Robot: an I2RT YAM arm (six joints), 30 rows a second.
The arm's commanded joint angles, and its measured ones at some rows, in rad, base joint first. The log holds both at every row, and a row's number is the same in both.
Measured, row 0:
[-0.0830, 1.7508, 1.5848, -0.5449, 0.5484, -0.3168]
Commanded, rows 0 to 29:
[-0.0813, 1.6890, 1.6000, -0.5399, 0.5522, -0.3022]
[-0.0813, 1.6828, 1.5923, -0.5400, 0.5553, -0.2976]
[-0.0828, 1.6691, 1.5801, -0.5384, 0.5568, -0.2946]
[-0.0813, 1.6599, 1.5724, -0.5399, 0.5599, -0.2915]
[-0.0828, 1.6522, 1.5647, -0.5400, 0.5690, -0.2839]
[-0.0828, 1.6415, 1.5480, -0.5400, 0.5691, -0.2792]
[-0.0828, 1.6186, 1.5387, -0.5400, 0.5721, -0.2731]
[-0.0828, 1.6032, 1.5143, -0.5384, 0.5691, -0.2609]
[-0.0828, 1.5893, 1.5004, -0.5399, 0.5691, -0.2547]
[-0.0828, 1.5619, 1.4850, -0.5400, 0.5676, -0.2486]
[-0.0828, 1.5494, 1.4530, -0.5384, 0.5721, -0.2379]
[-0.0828, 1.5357, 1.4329, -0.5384, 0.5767, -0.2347]
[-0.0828, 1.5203, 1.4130, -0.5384, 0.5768, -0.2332]
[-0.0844, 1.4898, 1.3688, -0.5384, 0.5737, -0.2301]
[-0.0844, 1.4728, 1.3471, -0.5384, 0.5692, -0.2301]
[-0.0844, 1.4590, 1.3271, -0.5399, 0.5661, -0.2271]
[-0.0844, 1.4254, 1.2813, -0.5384, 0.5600, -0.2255]
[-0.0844, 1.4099, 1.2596, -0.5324, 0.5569, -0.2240]
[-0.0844, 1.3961, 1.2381, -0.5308, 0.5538, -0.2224]
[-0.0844, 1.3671, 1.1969, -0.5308, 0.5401, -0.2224]
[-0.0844, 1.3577, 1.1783, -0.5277, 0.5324, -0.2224]
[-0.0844, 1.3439, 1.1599, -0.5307, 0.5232, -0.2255]
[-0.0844, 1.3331, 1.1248, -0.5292, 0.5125, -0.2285]
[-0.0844, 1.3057, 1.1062, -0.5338, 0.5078, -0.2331]
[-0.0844, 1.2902, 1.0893, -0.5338, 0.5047, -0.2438]
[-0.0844, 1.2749, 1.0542, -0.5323, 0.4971, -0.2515]
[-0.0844, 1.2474, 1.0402, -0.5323, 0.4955, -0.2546]
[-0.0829, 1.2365, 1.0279, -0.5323, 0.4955, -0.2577]
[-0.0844, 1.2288, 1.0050, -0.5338, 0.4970, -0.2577]
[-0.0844, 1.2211, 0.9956, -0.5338, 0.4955, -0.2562]
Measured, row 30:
[-0.0830, 1.2743, 1.0218, -0.5491, 0.5137, -0.2668]
